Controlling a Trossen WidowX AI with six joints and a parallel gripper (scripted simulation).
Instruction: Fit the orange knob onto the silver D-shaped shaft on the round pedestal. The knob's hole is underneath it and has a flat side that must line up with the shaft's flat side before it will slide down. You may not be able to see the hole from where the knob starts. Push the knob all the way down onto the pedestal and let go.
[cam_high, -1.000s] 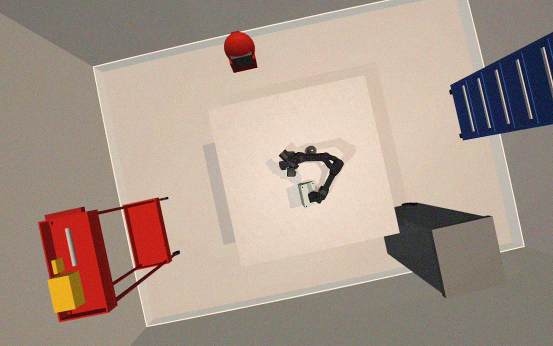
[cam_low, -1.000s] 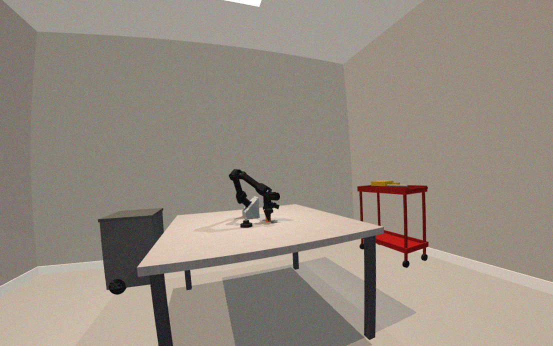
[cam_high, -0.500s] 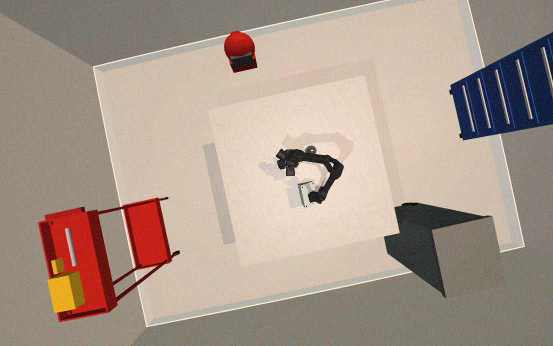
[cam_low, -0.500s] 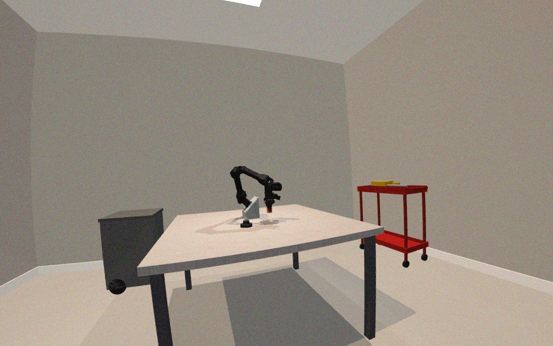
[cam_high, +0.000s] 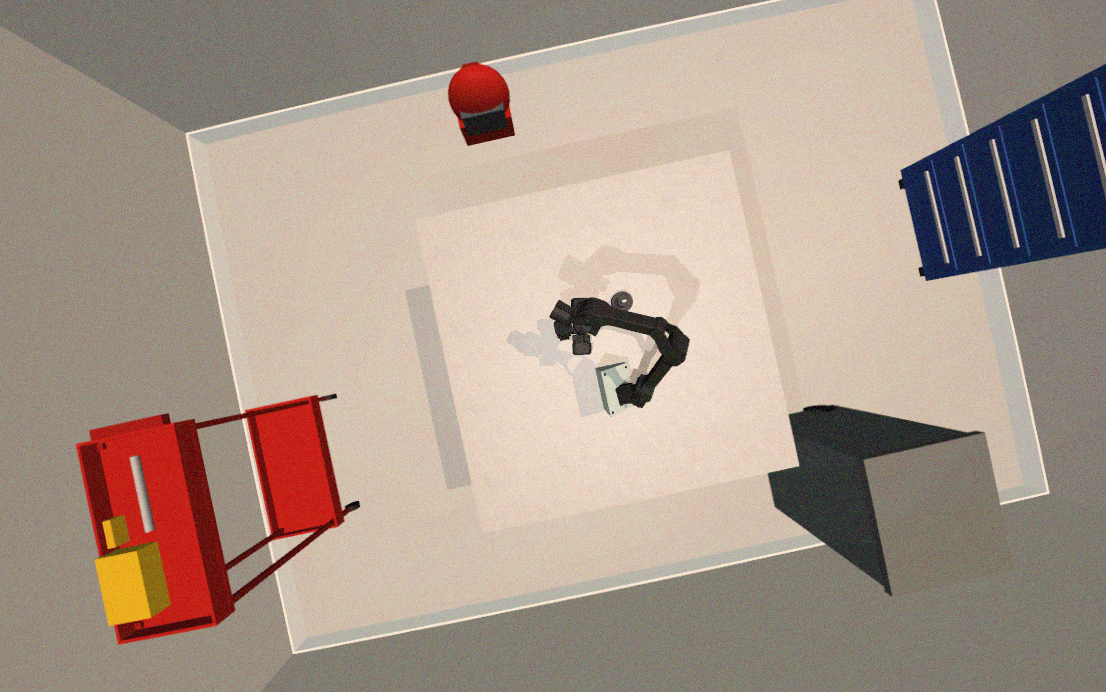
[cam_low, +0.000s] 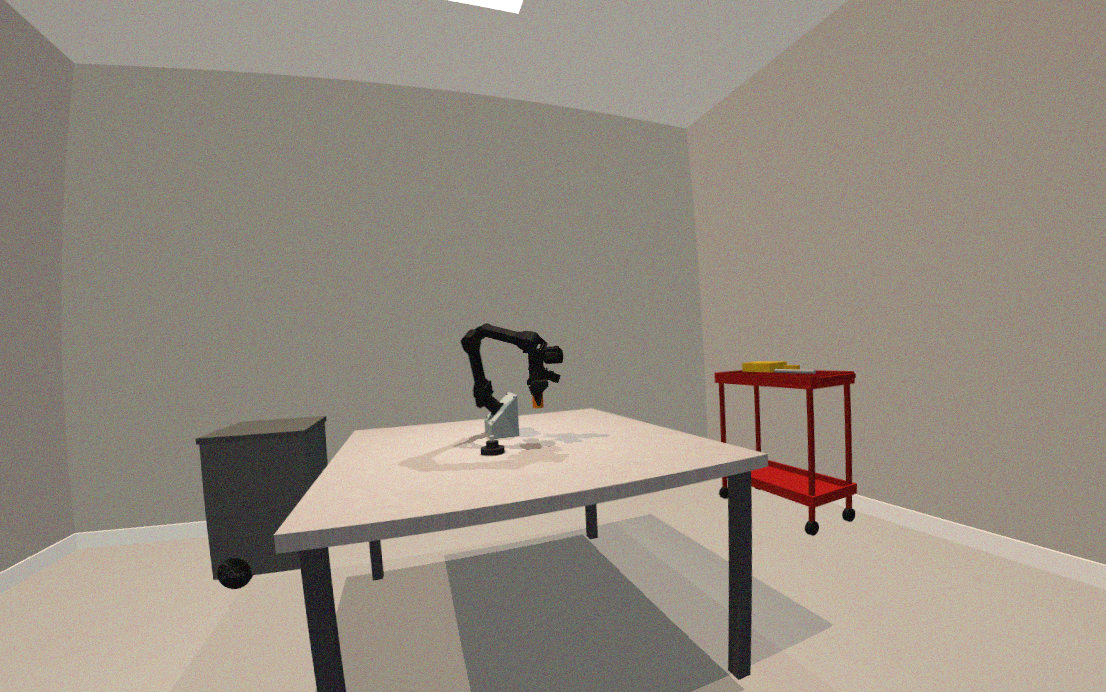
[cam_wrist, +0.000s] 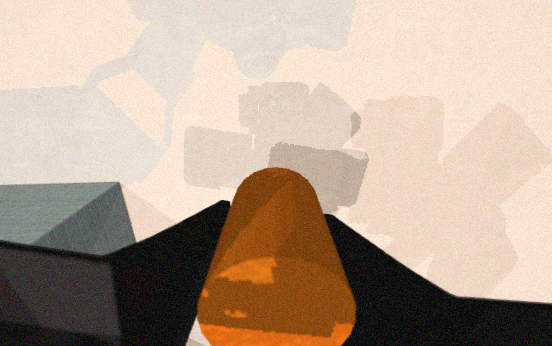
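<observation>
My gripper tip is now 3 cm below the orange knob. The rest, counted from my gripper tip: dark round pedestal 5 cm ahead, 20 cm to the right, 11 cm below.
</observation>
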